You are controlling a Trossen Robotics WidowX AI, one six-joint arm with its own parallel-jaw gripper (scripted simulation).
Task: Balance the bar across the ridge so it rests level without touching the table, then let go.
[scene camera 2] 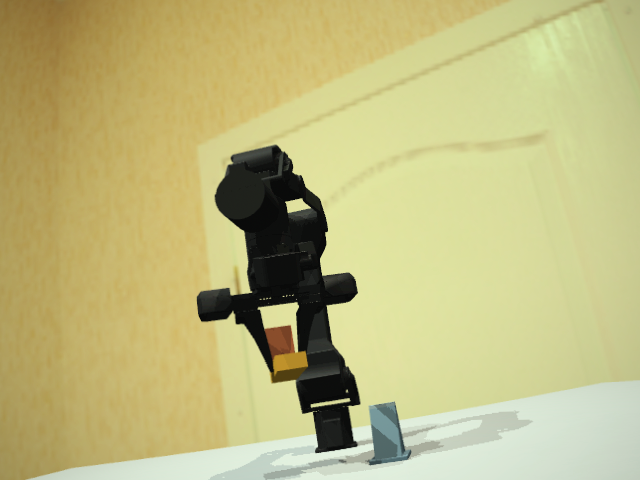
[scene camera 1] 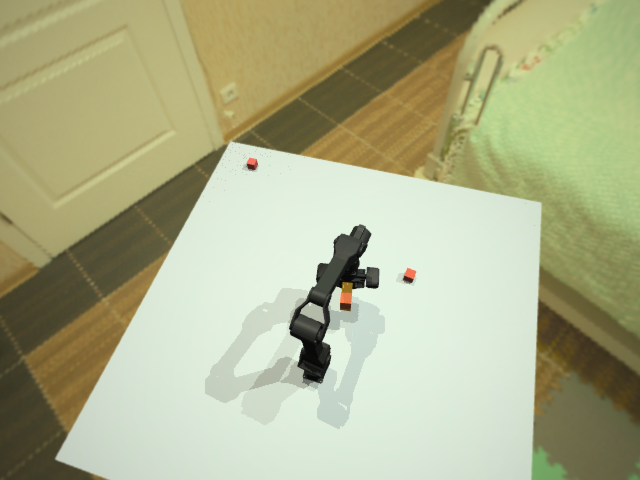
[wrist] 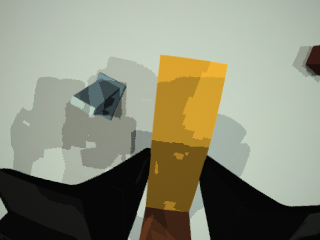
Labels:
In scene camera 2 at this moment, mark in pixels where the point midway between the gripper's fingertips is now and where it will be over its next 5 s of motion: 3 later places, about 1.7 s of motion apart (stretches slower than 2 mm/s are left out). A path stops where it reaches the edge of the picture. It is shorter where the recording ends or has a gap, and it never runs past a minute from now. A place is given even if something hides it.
The gripper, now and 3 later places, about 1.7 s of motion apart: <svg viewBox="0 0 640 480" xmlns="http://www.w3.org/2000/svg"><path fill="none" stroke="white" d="M287 369L365 354L383 387L383 392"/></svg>

